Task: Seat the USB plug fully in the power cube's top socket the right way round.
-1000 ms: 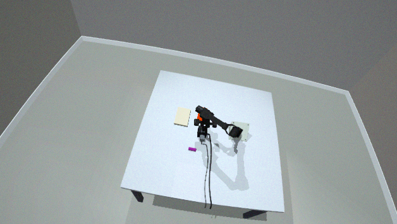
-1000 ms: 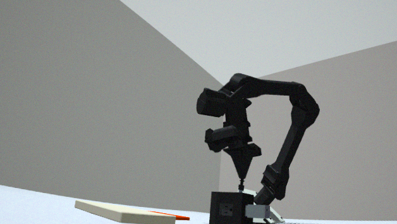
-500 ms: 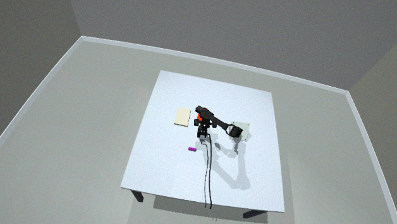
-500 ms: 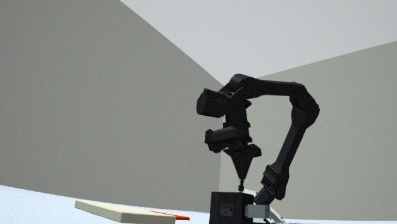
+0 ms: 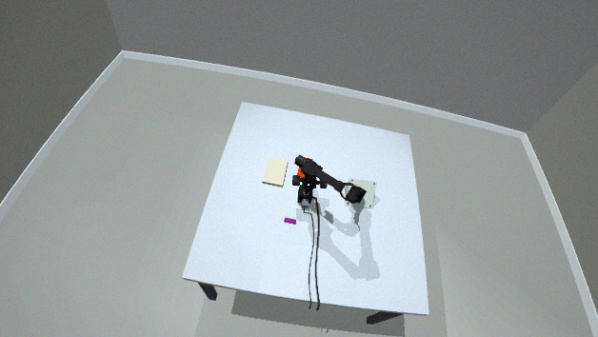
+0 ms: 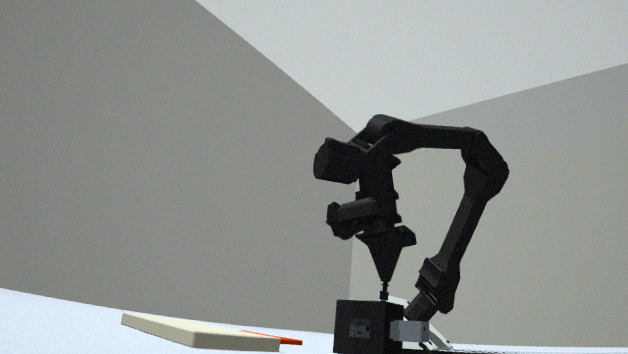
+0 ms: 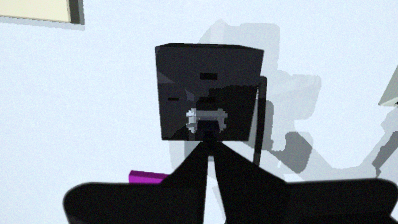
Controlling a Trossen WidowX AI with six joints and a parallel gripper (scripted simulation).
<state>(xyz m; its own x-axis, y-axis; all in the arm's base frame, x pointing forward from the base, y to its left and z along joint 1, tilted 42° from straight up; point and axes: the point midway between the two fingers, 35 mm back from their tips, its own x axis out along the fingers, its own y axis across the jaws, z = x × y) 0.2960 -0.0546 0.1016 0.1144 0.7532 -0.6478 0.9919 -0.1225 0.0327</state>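
Right now the usb plug is 2 cm below my gripper tip. From my gripper tip the other things lie so: cream flat pad: 19 cm to the right, 17 cm ahead, 10 cm below; purple block: 14 cm to the left, 10 cm below, 9 cm ahead; orange flat card: 24 cm to the right, 10 cm below, 2 cm behind.
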